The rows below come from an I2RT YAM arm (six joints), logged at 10 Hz.
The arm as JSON. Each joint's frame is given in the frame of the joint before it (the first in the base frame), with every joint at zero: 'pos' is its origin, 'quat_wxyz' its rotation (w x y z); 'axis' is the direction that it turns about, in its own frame. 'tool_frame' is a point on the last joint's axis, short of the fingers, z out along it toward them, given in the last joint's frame.
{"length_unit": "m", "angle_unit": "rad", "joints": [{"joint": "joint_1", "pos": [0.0, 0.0, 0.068], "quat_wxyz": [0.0, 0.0, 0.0, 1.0], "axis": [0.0, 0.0, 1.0]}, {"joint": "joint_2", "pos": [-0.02, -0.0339, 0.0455], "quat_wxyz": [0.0, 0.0, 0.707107, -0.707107], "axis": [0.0, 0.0, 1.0]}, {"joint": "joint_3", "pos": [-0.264, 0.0, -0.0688], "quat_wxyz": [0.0, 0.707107, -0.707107, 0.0], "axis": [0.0, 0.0, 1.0]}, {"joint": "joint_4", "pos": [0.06, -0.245, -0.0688], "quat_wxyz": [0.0, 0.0, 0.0, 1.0], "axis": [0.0, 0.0, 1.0]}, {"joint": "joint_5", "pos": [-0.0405, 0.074, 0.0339], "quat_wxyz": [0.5, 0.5, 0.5, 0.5], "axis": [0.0, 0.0, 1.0]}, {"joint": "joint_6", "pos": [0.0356, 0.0, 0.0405], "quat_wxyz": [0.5, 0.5, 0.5, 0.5], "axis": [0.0, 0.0, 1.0]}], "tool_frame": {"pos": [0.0, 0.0, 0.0], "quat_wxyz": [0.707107, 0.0, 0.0, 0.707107]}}
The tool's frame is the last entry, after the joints.
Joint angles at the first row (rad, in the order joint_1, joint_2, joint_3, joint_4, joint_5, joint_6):
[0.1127 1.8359 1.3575 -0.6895 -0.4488 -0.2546]
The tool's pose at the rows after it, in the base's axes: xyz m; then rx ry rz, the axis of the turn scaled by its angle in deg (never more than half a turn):
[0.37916 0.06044 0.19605 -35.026 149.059 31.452]
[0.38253 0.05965 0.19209 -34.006 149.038 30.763]
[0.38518 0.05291 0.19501 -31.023 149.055 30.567]
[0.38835 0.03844 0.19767 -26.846 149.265 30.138]
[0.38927 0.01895 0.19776 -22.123 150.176 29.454]
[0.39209 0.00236 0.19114 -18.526 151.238 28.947]
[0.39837 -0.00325 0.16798 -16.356 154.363 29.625]
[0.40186 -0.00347 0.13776 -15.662 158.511 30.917]
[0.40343 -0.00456 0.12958 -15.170 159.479 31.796]
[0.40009 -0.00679 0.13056 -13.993 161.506 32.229]
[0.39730 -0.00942 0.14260 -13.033 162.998 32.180]
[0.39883 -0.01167 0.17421 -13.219 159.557 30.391]
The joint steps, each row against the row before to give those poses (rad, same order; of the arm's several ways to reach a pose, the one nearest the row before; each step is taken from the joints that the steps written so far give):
[0.0065 0.0454 -0.0004 0.0374 0.0164 0.0000]
[-0.0023 0.0129 0.0000 0.0217 0.0091 0.0106]
[-0.0179 -0.0011 0.0084 0.0031 0.0012 0.0229]
[-0.0378 0.0000 0.0095 -0.0016 -0.0008 0.0187]
[-0.0500 0.0003 0.0023 -0.0095 0.0012 0.0115]
[-0.0423 0.0207 0.0035 0.0011 0.0007 0.0026]
[-0.0133 0.0671 0.0064 0.0069 0.0031 0.0069]
[0.0000 0.0797 0.0000 0.0035 0.0019 -0.0027]
[-0.0031 0.0252 0.0054 -0.0004 -0.0065 0.0008]
[-0.0057 -0.0019 0.0053 -0.0428 0.0031 0.0031]
[-0.0065 -0.0202 0.0237 -0.0690 0.0061 0.0007]
[-0.0050 -0.0588 0.0392 -0.0316 0.0053 0.0027]

